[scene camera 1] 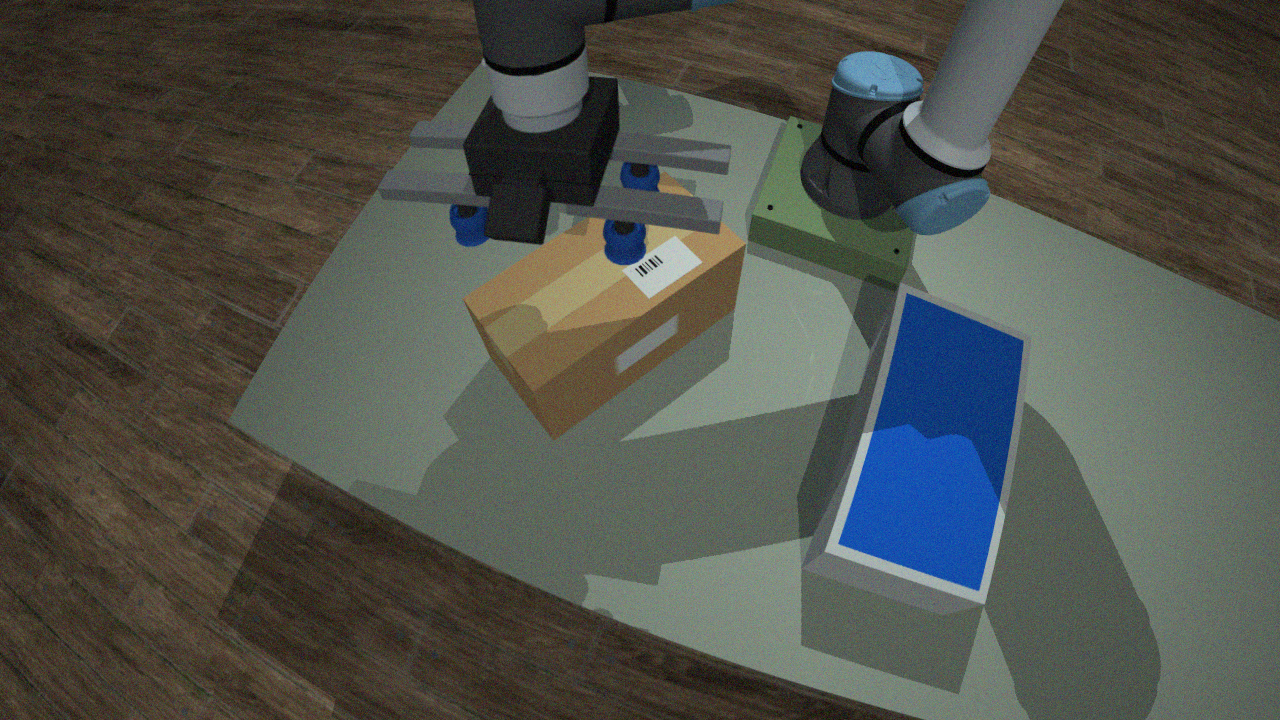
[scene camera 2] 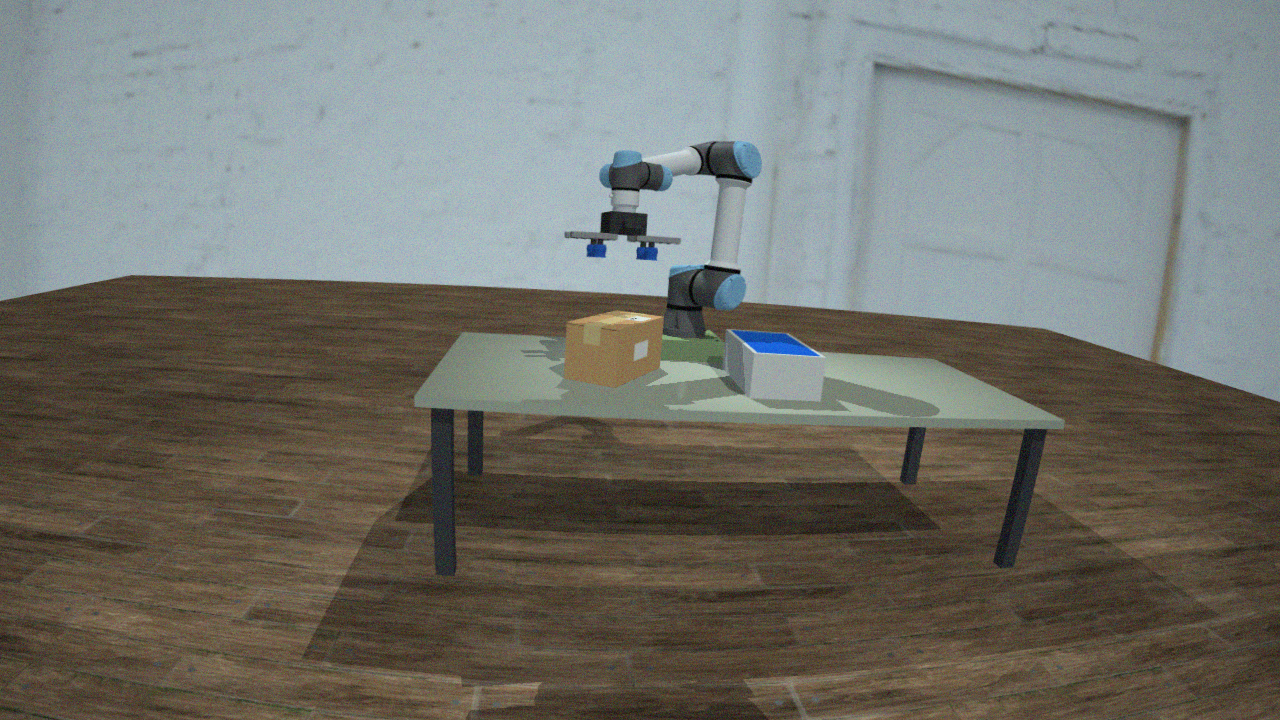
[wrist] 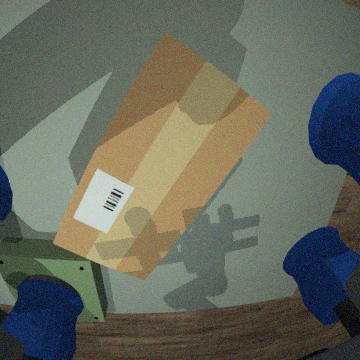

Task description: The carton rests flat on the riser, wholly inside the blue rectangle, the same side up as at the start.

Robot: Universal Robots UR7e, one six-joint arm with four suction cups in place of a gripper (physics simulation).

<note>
My suction head carries nothing. The cup is 26 cm from the middle of a brown carton, above it. On the table rests a grey riser with blue rectangle.
My suction head also shows in the wrist view.
</note>
